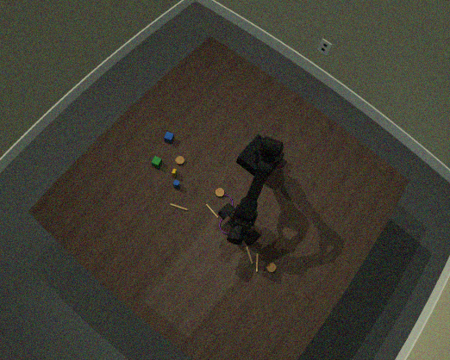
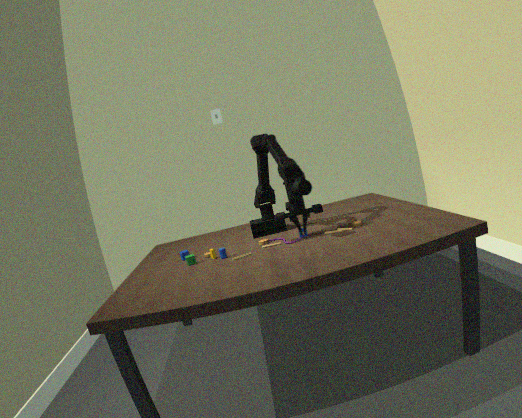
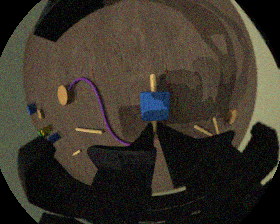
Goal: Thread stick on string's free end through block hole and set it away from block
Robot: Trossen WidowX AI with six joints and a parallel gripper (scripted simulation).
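The thin stick lies 10 mm behind my gripper tip. From my gripper tip the other things lie so: green cube 10 mm behind, 450 mm to the right; round wooden button 80 mm behind, 160 mm to the right, 10 mm below; yellow block 20 mm behind, 360 mm to the right.
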